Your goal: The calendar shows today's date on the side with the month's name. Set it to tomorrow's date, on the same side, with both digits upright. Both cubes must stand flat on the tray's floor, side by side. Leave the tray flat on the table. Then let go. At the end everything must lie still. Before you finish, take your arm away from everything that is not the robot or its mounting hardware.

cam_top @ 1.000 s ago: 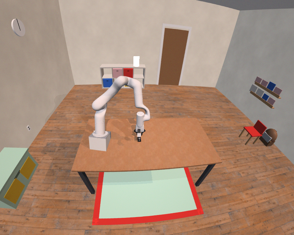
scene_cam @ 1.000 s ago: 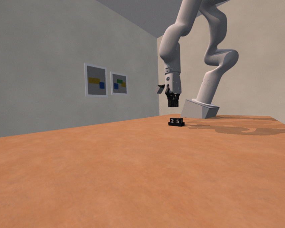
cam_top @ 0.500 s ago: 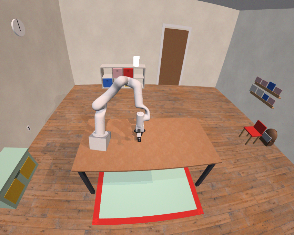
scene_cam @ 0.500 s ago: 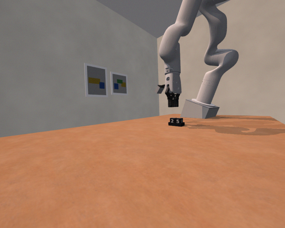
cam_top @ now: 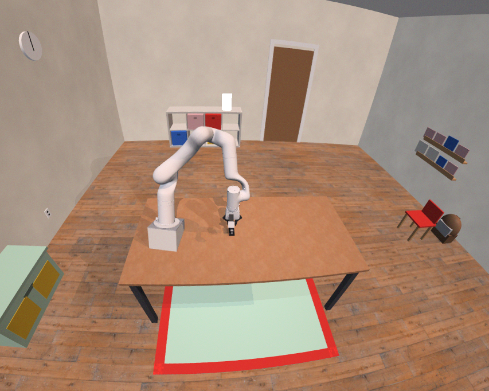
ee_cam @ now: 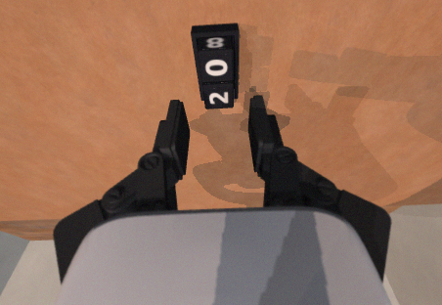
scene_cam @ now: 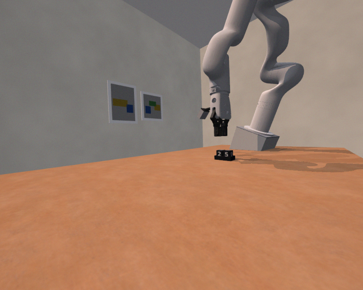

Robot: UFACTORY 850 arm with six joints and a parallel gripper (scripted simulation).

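My hand is 9 cm above the black cube. From my hand the other things lie so: black calendar tray 11 cm below, 2 cm to the left; calendar cube 9 cm below, 3 cm to the left.
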